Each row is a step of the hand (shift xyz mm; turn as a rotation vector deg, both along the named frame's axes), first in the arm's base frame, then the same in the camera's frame.
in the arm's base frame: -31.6 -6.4 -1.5 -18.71 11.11 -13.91
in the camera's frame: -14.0 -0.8 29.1 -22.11 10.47 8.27
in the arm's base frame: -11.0 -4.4 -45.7 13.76 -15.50 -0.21
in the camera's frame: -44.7 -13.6 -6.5 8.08 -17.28 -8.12
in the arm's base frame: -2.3 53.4 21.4 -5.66 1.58 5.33
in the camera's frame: 10.0 56.6 -4.0 2.07 3.85 6.62
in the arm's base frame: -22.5 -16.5 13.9 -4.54 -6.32 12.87
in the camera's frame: 5.2 -8.2 29.6 10.46 -1.99 10.62
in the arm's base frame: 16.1 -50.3 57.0 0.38 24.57 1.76
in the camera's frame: 65.3 -36.6 21.0 -2.00 23.75 -6.22
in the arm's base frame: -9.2 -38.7 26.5 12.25 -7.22 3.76
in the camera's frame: 25.5 -28.6 28.6 9.71 -8.14 -7.47
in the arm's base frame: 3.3 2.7 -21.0 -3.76 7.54 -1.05
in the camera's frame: -17.7 -3.3 -11.7 -3.70 7.59 0.91
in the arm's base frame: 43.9 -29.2 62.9 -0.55 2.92 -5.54
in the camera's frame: 79.3 -20.0 -7.0 -5.61 1.50 -2.41
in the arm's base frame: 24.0 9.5 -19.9 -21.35 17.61 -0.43
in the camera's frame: -8.8 -0.2 -31.4 -12.24 20.49 14.02
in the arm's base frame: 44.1 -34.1 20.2 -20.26 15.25 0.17
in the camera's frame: 42.1 -35.3 -22.2 -10.87 18.20 13.92
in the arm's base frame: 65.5 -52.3 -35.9 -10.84 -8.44 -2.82
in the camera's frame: 4.2 -70.5 -57.7 -5.89 -6.79 10.77
